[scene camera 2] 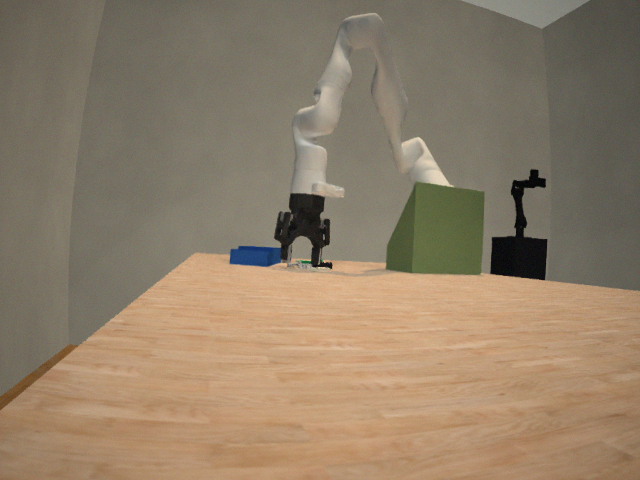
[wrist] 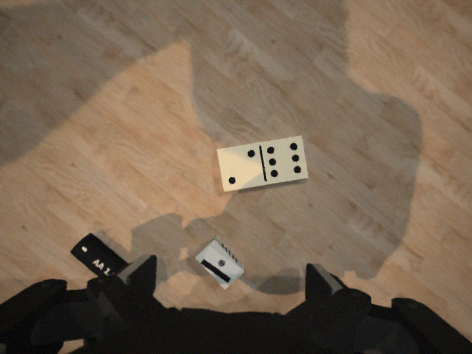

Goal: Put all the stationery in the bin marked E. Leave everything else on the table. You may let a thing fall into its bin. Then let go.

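Frame: origin at the arm's base, x ahead, y left, z up, level; centimetres.
Where they show: gripper, fingertip midpoint: [scene camera 2: 300,263] [wrist: 230,276]; arm's base, origin of the base link: [scene camera 2: 448,215].
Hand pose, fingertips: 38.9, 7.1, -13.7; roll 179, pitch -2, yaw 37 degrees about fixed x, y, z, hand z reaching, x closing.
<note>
Things, the pixels of their top centre, and the offset from my fingertips, as dx, dy, dz.
- small silver pencil sharpener, middle of its top: [wrist: 219,265] -0.9, +0.1, +0.1
- blue open bin, middle of its top: [scene camera 2: 258,247] +8.2, -13.9, +2.9
- cream domino, middle of its top: [wrist: 262,163] [scene camera 2: 319,267] -2.6, +6.2, -0.3
- black AA battery, middle of its top: [wrist: 108,276] [scene camera 2: 321,261] -5.3, -4.0, +0.5
A small silver pencil sharpener [wrist: 220,262] lies on the table in the wrist view, between the spread fingers and nearer the left one. My gripper [scene camera 2: 300,262] [wrist: 230,276] is open and empty, pointing down with its fingertips close to the table top. In the scene view the small things under it are too small to tell apart. A blue open bin [scene camera 2: 253,256] stands behind and left of the gripper, and a tall green box [scene camera 2: 447,229] stands to the right. No letter E shows on either.
A cream domino [wrist: 263,163] lies beyond the sharpener. A black AA battery [wrist: 99,254] lies by the left finger, partly hidden by it. Something green shows low behind the gripper in the scene view. A black arm on a black block [scene camera 2: 518,257] stands at the far right.
</note>
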